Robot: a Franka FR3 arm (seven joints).
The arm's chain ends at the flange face. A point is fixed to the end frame.
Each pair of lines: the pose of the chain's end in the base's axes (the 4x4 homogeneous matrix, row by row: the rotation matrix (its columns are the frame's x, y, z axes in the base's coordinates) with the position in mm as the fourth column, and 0 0 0 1 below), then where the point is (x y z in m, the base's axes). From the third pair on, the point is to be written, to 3 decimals.
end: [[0.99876 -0.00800 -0.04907 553.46], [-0.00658 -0.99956 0.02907 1.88], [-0.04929 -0.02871 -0.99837 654.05], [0 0 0 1]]
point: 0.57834 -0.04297 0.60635
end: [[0.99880 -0.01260 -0.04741 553.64], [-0.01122 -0.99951 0.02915 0.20], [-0.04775 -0.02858 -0.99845 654.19], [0 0 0 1]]
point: 0.57839 -0.04477 0.60653
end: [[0.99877 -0.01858 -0.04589 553.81], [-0.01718 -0.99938 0.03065 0.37], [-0.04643 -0.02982 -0.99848 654.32], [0 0 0 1]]
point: 0.578 -0.045 0.607
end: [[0.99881 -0.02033 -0.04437 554.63], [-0.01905 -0.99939 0.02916 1.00], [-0.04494 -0.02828 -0.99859 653.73], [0 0 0 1]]
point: 0.579 -0.044 0.606
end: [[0.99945 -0.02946 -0.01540 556.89], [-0.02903 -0.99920 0.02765 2.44], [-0.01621 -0.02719 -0.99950 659.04], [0 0 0 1]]
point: 0.582 -0.043 0.612
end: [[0.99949 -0.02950 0.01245 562.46], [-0.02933 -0.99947 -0.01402 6.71], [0.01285 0.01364 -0.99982 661.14], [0 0 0 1]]
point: 0.589 -0.041 0.617
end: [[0.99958 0.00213 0.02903 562.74], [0.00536 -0.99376 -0.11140 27.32], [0.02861 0.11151 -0.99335 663.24], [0 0 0 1]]
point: 0.592 -0.023 0.624
